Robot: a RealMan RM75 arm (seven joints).
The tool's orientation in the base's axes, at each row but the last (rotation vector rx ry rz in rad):
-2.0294, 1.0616, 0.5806
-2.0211, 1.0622, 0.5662
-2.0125, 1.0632, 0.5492
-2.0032, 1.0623, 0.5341
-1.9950, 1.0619, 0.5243
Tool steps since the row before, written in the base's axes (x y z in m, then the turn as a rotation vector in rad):
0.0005, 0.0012, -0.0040, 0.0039, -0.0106, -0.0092
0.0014, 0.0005, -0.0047, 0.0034, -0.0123, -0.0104
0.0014, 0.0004, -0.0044, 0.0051, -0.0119, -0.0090
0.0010, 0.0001, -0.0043, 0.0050, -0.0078, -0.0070
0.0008, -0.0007, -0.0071, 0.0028, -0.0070, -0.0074
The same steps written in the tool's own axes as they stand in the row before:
0.0024, 0.0008, 0.0034, 0.0135, 0.0044, -0.0030
0.0037, 0.0007, 0.0032, 0.0149, 0.0060, -0.0036
0.0035, 0.0006, 0.0030, 0.0147, 0.0038, -0.0041
0.0034, 0.0011, 0.0027, 0.0113, 0.0016, -0.0021
0.0055, 0.0028, 0.0037, 0.0099, 0.0034, -0.0012

